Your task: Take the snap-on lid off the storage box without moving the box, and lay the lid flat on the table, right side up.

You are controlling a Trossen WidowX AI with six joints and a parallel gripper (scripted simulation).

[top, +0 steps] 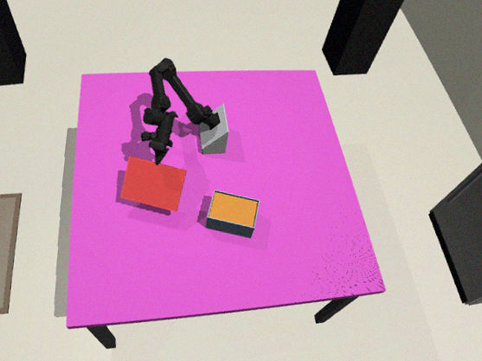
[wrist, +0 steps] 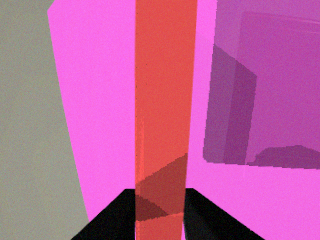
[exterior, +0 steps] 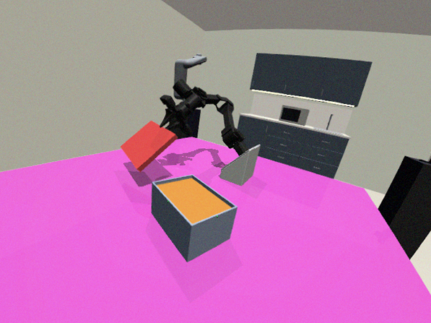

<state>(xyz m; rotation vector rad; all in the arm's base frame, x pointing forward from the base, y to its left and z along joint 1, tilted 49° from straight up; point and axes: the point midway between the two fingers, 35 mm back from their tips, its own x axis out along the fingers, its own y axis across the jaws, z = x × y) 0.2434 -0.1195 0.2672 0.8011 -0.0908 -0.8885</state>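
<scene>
Now: the red lid 60 mm ahead of my gripper tip, 30 mm to the right of it and 50 mm below it. Round my gripper tip: grey-blue storage box: 200 mm ahead, 290 mm to the left, 150 mm below.
</scene>
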